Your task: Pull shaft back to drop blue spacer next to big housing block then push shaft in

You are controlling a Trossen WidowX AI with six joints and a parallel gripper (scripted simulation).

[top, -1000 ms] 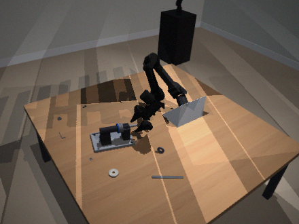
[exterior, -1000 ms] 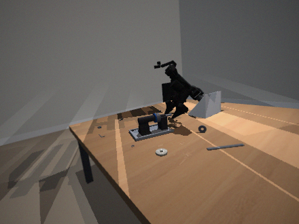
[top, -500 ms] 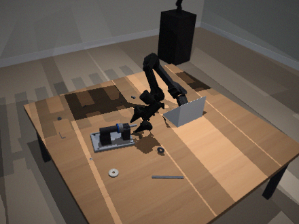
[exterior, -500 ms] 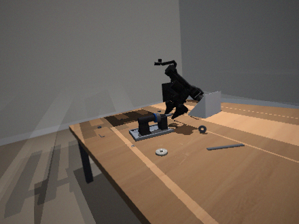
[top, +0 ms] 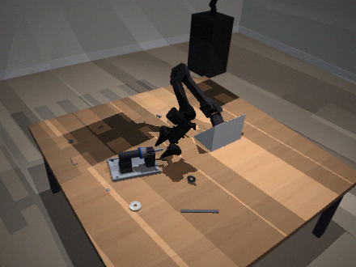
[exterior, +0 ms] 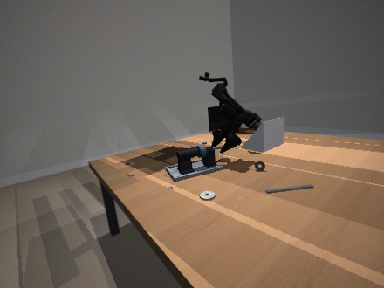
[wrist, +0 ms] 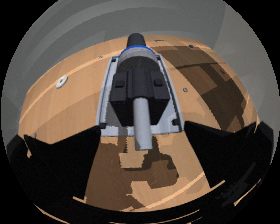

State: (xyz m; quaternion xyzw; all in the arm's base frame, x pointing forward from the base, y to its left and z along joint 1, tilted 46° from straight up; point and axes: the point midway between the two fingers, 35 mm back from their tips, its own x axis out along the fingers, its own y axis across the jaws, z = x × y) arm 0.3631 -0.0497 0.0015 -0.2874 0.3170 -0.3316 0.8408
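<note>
My gripper tip is now 5 cm short of the shaft, 2 cm to the left of it and 1 cm below it. From my gripper tip the other things lie so: blue spacer (8 cm ahead, 3 cm to the right, 1 cm above); grey piece (7 cm ahead, 3 cm to the right, 1 cm above); dark flat bar (35 cm to the left, 6 cm below, 6 cm ahead).
</note>
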